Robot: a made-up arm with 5 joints.
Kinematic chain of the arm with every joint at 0, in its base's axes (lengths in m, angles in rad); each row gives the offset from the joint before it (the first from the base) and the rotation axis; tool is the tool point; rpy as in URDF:
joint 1: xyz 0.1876 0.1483 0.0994 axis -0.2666 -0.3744 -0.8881
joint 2: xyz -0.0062 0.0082 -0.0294 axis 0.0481 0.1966 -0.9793
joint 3: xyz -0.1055 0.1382 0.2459 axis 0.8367 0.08 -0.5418
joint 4: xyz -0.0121 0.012 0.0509 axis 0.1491 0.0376 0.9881
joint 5: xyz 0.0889 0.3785 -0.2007 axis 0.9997 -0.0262 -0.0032
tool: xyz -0.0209 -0.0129 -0.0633 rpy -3.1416 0 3.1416
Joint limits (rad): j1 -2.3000..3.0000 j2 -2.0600..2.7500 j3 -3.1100..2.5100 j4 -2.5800..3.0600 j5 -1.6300..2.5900
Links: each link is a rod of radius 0.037 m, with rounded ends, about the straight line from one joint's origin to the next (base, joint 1, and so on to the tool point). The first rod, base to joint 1, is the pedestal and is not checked.
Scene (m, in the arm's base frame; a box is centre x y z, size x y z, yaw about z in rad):
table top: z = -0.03
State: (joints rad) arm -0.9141 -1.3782 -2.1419 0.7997 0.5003
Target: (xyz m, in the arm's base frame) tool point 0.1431 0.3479 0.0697
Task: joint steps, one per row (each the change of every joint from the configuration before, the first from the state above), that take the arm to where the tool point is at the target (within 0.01 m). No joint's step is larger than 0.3 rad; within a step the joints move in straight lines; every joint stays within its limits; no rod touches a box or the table.
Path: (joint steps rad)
1: -0.1583 -0.2206 -0.2004 -0.1998 -0.1354
2: -0.1584 -0.2207 -0.2003 -0.1997 -0.1354
3: -0.1583 -0.2206 -0.2004 -0.1998 -0.1354
4: -0.0669 0.0710 0.2501 -0.1273 0.2248
5: -0.0669 0.0710 0.2500 -0.1273 0.2248

